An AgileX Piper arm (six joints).
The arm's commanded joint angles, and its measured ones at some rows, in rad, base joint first. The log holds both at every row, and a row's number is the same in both.
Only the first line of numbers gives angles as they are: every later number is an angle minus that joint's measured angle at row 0.
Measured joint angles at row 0:
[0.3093, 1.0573, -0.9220, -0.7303, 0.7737, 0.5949]
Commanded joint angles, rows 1 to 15:
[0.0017, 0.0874, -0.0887, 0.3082, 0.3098, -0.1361]
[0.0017, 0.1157, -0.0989, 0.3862, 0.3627, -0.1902]
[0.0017, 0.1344, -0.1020, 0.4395, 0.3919, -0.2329]
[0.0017, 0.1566, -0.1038, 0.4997, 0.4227, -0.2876]
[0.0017, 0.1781, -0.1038, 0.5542, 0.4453, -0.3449]
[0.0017, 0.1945, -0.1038, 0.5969, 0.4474, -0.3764]
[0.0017, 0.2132, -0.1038, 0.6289, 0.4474, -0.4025]
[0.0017, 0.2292, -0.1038, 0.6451, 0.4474, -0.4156]
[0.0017, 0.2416, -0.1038, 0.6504, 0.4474, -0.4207]
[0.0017, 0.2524, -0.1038, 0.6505, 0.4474, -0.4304]
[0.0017, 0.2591, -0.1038, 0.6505, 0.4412, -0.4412]
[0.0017, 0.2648, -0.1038, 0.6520, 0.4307, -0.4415]
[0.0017, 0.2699, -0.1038, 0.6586, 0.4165, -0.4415]
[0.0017, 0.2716, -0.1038, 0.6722, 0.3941, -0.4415]
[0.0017, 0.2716, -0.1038, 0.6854, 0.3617, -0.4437]
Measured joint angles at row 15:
[0.0000, 0.2663, -0.0931, 0.6536, 0.4267, -0.4230]
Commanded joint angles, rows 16 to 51:
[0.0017, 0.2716, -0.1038, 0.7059, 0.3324, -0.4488]
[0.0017, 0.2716, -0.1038, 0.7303, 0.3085, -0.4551]
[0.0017, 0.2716, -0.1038, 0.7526, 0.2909, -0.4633]
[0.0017, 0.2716, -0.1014, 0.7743, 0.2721, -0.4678]
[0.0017, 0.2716, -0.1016, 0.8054, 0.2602, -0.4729]
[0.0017, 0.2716, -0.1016, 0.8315, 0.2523, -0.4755]
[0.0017, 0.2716, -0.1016, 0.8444, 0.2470, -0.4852]
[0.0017, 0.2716, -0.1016, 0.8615, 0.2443, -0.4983]
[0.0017, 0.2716, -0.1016, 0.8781, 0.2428, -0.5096]
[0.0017, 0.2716, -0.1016, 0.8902, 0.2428, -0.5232]
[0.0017, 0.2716, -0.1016, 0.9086, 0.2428, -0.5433]
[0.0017, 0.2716, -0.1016, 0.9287, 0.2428, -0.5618]
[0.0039, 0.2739, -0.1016, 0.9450, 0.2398, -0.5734]
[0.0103, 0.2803, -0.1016, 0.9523, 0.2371, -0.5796]
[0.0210, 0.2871, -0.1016, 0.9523, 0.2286, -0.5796]
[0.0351, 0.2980, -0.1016, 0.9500, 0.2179, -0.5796]
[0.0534, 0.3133, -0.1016, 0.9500, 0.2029, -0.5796]
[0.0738, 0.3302, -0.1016, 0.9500, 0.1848, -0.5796]
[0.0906, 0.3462, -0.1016, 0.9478, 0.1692, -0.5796]
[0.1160, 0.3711, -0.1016, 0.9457, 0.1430, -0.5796]
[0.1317, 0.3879, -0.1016, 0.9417, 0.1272, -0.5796]
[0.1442, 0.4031, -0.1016, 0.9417, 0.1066, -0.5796]
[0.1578, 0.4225, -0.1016, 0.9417, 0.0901, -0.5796]
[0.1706, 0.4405, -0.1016, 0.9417, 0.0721, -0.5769]
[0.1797, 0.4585, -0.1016, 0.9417, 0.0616, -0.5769]
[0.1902, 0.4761, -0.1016, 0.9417, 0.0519, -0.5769]
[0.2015, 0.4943, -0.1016, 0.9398, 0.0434, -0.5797]
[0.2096, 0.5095, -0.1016, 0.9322, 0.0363, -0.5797]
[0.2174, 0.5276, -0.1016, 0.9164, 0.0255, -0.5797]
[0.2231, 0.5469, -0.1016, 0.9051, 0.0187, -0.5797]
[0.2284, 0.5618, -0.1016, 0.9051, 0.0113, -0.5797]
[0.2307, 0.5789, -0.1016, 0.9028, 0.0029, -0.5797]
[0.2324, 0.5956, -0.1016, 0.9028, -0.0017, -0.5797]
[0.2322, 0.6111, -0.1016, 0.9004, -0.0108, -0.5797]
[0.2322, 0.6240, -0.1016, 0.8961, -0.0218, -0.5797]
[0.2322, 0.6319, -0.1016, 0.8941, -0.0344, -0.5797]
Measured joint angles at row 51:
[0.2292, 0.5956, -0.0931, 0.9161, 0.0093, -0.5712]
